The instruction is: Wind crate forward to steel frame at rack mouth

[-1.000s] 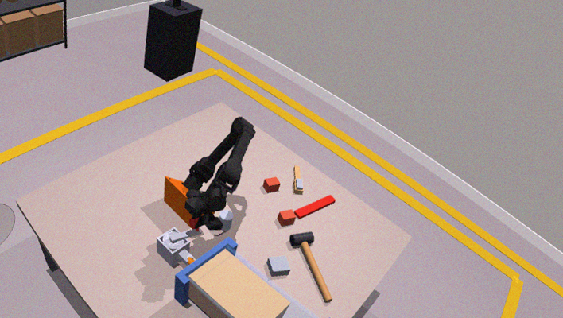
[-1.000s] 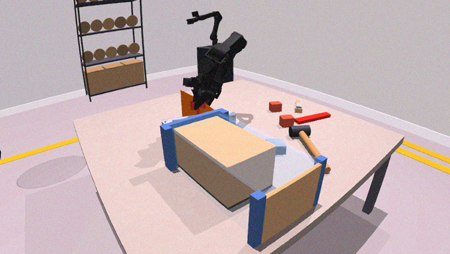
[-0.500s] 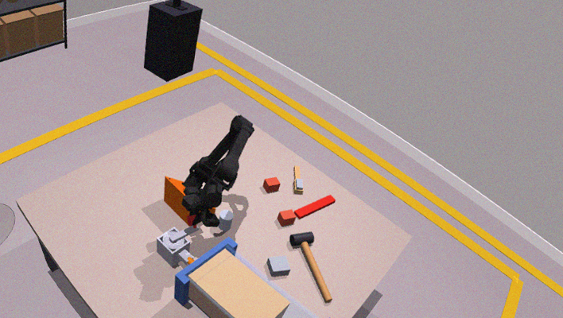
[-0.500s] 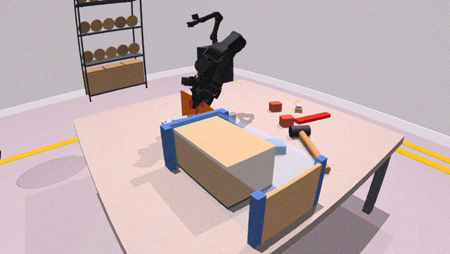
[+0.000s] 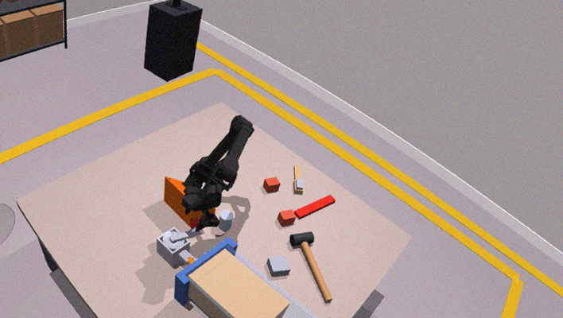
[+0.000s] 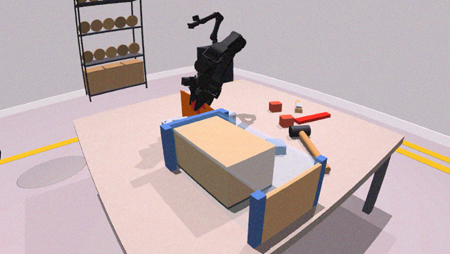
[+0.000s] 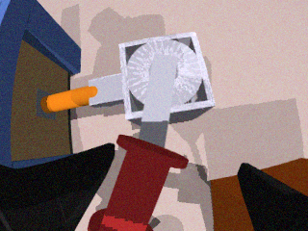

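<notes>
Right now the red knob is 3 cm ahead of my gripper tip and 1 cm to the left of it. The rest, counted from my gripper tip: grey hand winch 10 cm below, 9 cm to the right, 3 cm behind; blue steel frame 15 cm ahead, 10 cm to the right, 3 cm below; winch handle 3 cm to the right, 3 cm below, 1 cm ahead.
</notes>
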